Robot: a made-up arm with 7 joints. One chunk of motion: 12 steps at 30 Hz.
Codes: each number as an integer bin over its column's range. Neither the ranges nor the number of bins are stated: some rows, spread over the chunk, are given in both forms.
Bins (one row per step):
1: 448 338 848 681 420 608
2: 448 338 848 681 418 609
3: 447 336 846 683 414 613
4: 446 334 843 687 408 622
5: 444 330 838 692 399 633
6: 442 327 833 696 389 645
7: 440 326 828 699 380 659
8: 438 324 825 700 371 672
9: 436 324 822 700 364 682
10: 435 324 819 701 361 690
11: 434 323 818 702 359 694
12: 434 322 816 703 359 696
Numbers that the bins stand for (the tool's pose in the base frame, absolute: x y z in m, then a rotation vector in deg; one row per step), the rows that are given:
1: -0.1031 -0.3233 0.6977 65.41 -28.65 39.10
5: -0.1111 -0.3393 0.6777 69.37 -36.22 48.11
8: -0.1231 -0.3514 0.6517 72.25 -46.31 62.16
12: -0.1311 -0.3554 0.6336 73.33 -50.63 70.81
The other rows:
2: -0.1031 -0.3233 0.6977 65.41 -29.37 39.46
3: -0.1051 -0.3273 0.6937 66.13 -30.81 40.90
4: -0.1071 -0.3313 0.6877 67.57 -32.97 44.14
6: -0.1151 -0.3453 0.6677 70.81 -39.82 52.43
7: -0.1191 -0.3473 0.6577 71.89 -43.06 57.48
9: -0.1271 -0.3514 0.6456 72.25 -48.83 65.77
10: -0.1291 -0.3514 0.6396 72.61 -49.91 68.65
11: -0.1311 -0.3534 0.6376 72.97 -50.63 70.09

